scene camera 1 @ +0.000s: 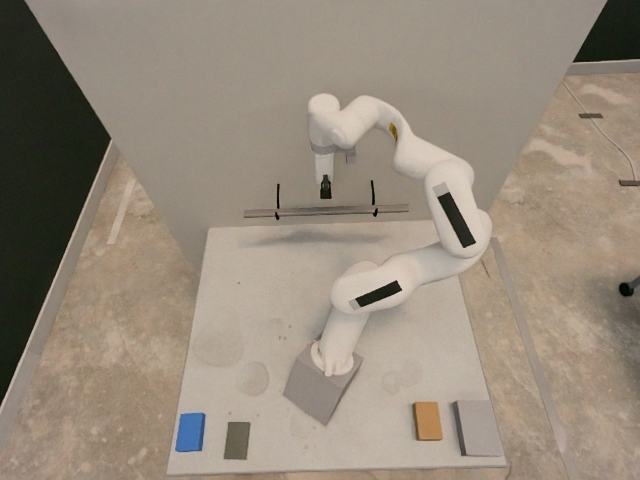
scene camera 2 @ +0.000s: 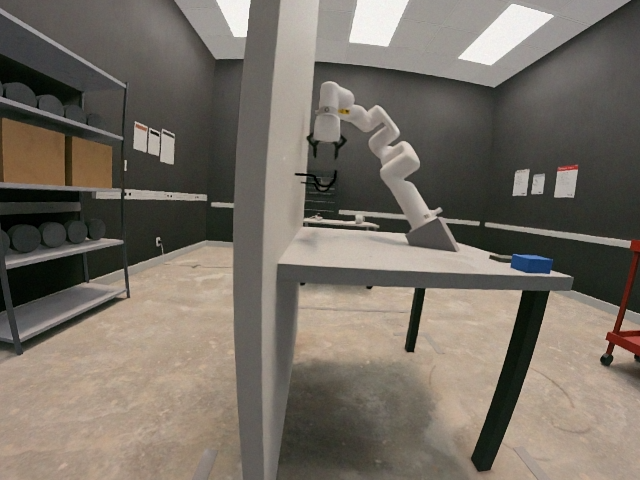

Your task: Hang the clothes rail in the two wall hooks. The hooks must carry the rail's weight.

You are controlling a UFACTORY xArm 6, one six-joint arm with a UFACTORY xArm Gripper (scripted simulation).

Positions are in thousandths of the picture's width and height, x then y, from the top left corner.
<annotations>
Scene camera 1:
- orange block: 668, 878
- clothes rail: 623, 434
</annotations>
